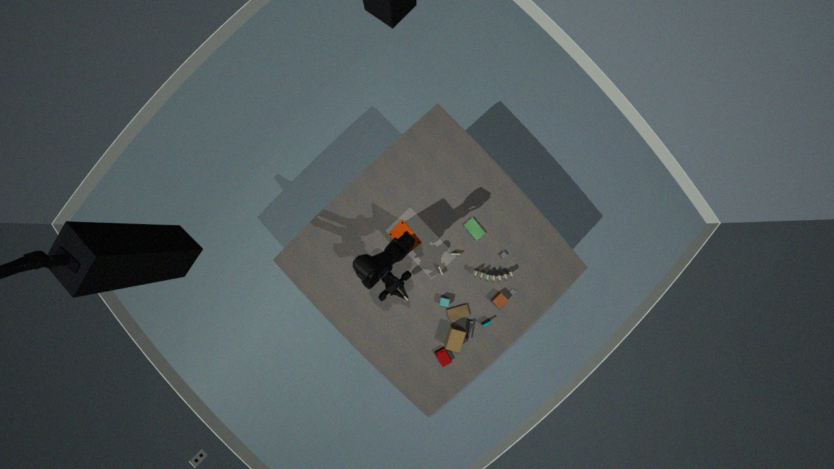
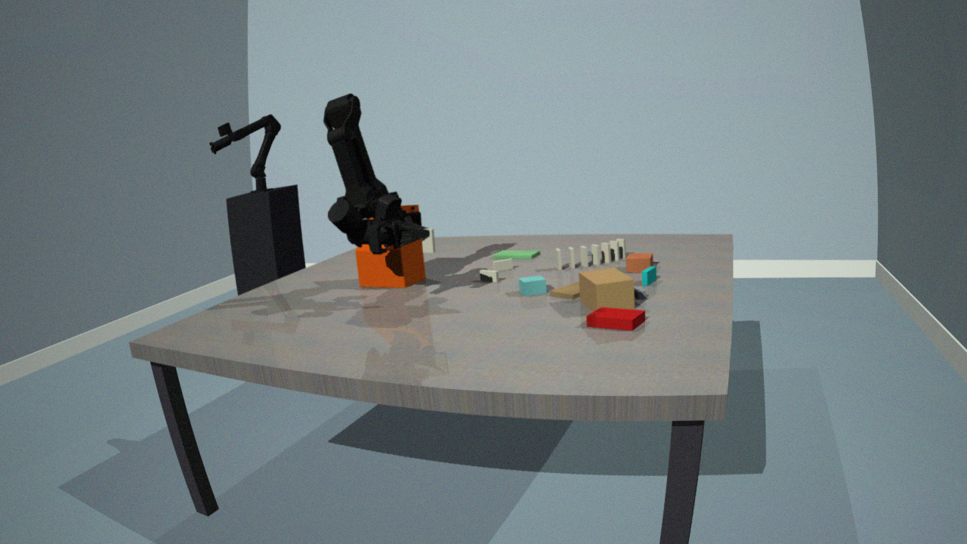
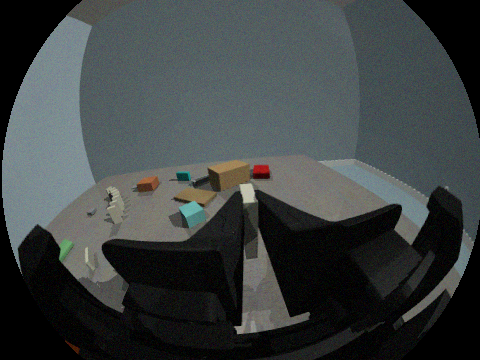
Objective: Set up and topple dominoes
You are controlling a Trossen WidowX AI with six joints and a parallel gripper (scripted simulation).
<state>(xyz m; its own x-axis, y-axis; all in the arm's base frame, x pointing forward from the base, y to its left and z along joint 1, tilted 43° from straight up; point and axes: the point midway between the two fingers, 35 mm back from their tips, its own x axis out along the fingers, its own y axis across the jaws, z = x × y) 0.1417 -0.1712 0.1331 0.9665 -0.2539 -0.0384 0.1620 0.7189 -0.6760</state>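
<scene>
Now: gripper tip 190 mm short of the cyan block, 80 mm to the right of it and 140 mm above it. The rest, counted from my gripper tip: tan box: 370 mm ahead, 40 mm to the right, 130 mm below; flat tan slab: 290 mm ahead, 80 mm to the left, 150 mm below; red block: 400 mm ahead, 170 mm to the right, 150 mm below.
</scene>
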